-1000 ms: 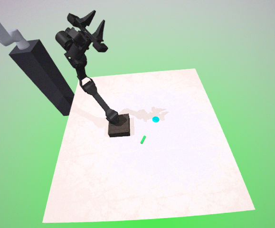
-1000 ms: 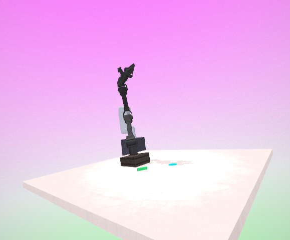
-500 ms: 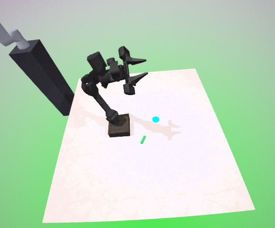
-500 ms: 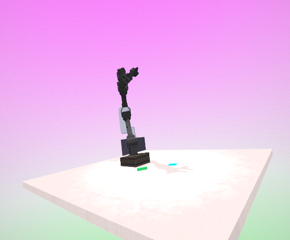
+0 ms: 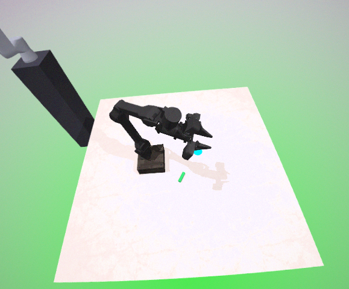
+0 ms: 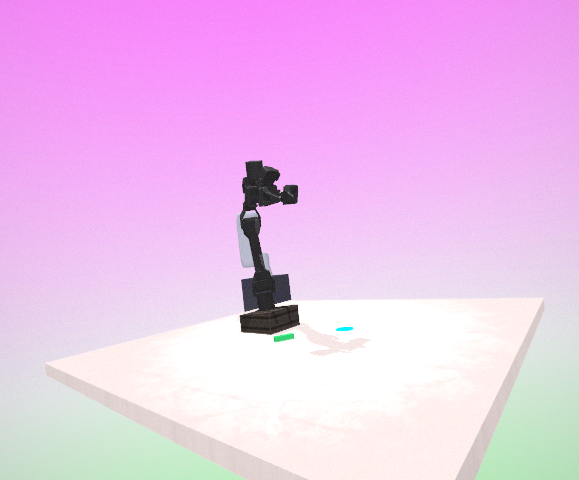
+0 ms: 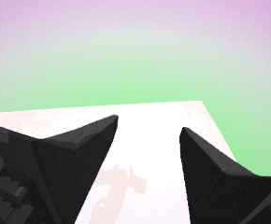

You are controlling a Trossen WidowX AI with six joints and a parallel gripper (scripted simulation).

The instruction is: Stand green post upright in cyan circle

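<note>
Now: gripper tip 43 cm above the green post, 13 cm past it and 5 cm to the right of it. Also, from my gripper tip: cyan circle (44 cm below, 23 cm to the left, 1 cm behind).
</note>
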